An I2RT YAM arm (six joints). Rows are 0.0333 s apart.
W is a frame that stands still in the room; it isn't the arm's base.
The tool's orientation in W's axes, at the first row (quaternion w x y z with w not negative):
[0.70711 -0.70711 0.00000 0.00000]
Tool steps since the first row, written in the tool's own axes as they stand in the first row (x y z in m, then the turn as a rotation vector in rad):
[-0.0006 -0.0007 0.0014 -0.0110 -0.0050 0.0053]
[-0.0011 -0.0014 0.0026 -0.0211 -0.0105 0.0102]
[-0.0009 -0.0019 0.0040 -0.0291 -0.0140 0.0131]
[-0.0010 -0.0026 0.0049 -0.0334 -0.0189 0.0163]
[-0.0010 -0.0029 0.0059 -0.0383 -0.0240 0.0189]
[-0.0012 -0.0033 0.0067 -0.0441 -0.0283 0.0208]
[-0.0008 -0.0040 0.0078 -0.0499 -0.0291 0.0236]
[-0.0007 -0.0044 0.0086 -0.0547 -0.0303 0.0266]
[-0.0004 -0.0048 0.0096 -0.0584 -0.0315 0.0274]
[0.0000 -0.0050 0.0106 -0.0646 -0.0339 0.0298]
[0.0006 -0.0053 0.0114 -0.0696 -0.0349 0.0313]
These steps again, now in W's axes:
[-0.0006 0.0014 0.0007 -0.0110 0.0053 0.0050]
[-0.0011 0.0026 0.0014 -0.0211 0.0102 0.0105]
[-0.0009 0.0040 0.0019 -0.0291 0.0131 0.0140]
[-0.0010 0.0049 0.0026 -0.0334 0.0163 0.0189]
[-0.0010 0.0059 0.0029 -0.0383 0.0189 0.0240]
[-0.0012 0.0067 0.0033 -0.0441 0.0208 0.0283]
[-0.0008 0.0078 0.0040 -0.0499 0.0236 0.0291]
[-0.0007 0.0086 0.0044 -0.0547 0.0266 0.0303]
[-0.0004 0.0096 0.0048 -0.0584 0.0274 0.0315]
[0.0000 0.0106 0.0050 -0.0646 0.0298 0.0339]
[0.0006 0.0114 0.0053 -0.0696 0.0313 0.0349]

